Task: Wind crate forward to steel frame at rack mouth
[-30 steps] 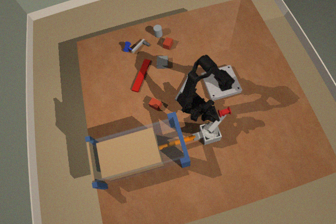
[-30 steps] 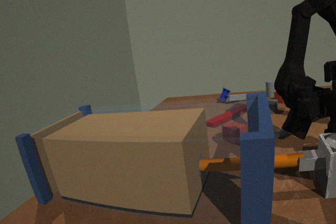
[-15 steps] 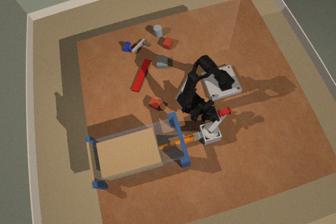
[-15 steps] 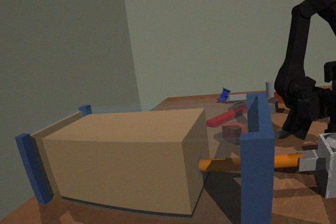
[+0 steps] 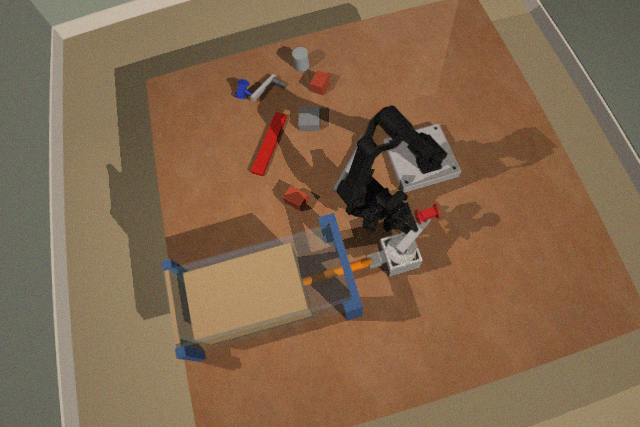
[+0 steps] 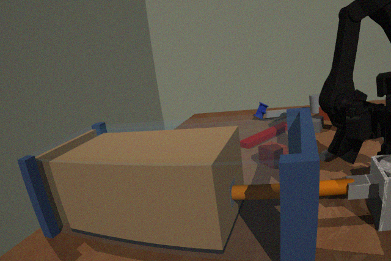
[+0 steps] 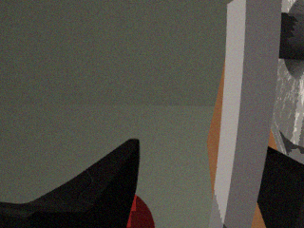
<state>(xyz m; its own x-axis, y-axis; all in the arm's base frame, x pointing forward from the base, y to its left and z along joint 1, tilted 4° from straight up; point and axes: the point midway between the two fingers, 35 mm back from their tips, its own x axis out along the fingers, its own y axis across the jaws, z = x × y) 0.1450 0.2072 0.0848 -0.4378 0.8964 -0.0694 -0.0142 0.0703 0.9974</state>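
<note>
Now: gripper tip 1 cm to the left of the winch handle, 1 cm past it and 1 cm above it. Also, from my gripper tip: red knob 4 cm behind, 3 cm to the right, 2 cm above; grey winch 10 cm below, 3 cm ahead, 1 cm to the left; blue frame 20 cm ahead, 2 cm to the left, 2 cm below.
</note>
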